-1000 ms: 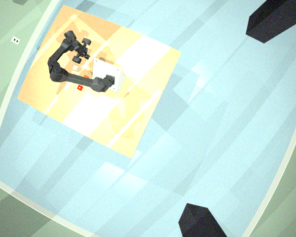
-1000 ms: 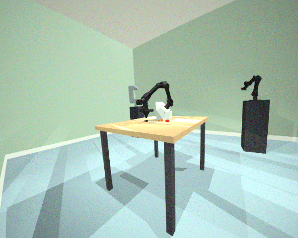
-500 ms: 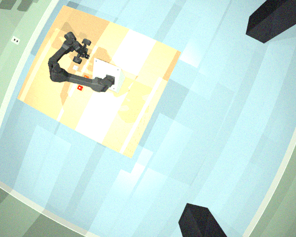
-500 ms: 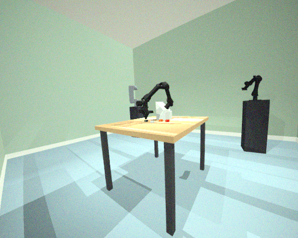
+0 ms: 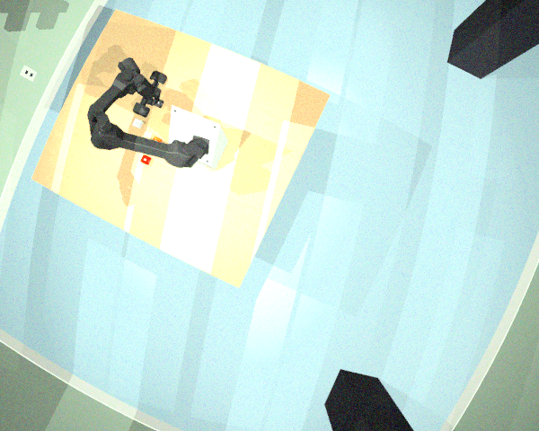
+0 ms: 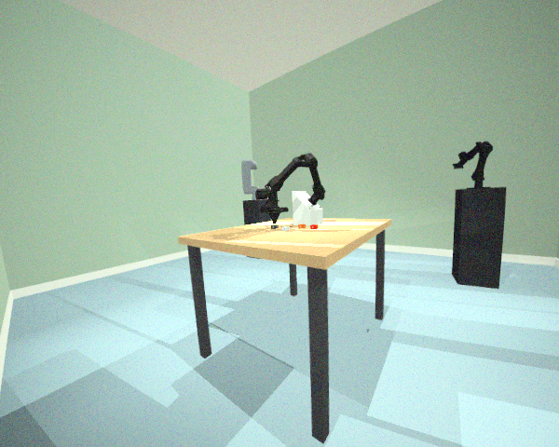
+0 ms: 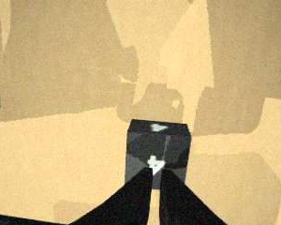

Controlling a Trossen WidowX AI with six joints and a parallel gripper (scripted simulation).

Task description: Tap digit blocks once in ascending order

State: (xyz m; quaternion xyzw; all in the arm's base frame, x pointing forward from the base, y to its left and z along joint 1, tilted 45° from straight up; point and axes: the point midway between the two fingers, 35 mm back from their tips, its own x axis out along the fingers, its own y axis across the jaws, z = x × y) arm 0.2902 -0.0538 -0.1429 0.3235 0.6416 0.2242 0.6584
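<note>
Now: gripper tip 20 mm above the dark grey block. From my gripper tip the other things lie so: red block 30 mm behind, 250 mm to the left, 20 mm below; white block 60 mm ahead, 110 mm to the left, 20 mm below; orange block 50 mm behind, 160 mm to the left, 20 mm below.
</note>
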